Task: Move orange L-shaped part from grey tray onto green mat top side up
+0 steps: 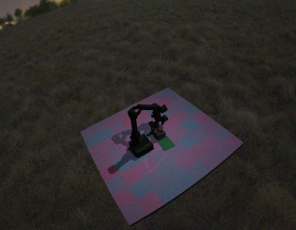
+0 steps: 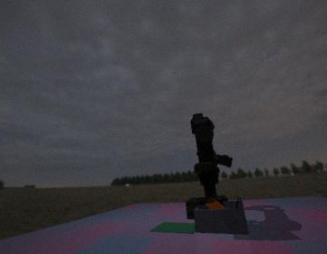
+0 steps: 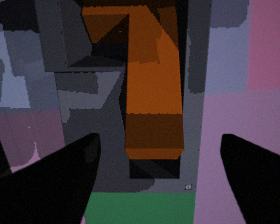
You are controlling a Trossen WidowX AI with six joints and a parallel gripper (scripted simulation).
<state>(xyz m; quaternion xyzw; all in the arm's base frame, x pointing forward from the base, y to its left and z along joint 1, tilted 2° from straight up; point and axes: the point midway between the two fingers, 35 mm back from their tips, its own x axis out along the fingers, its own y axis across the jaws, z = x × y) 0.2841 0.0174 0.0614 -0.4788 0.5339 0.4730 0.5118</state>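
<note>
Right now the orange L-shaped part is 60 mm below my gripper tip, 40 mm to the left of it and 10 mm behind it. Also, from my gripper tip: green mat (140 mm to the right, 120 mm below, 30 mm behind).
</note>
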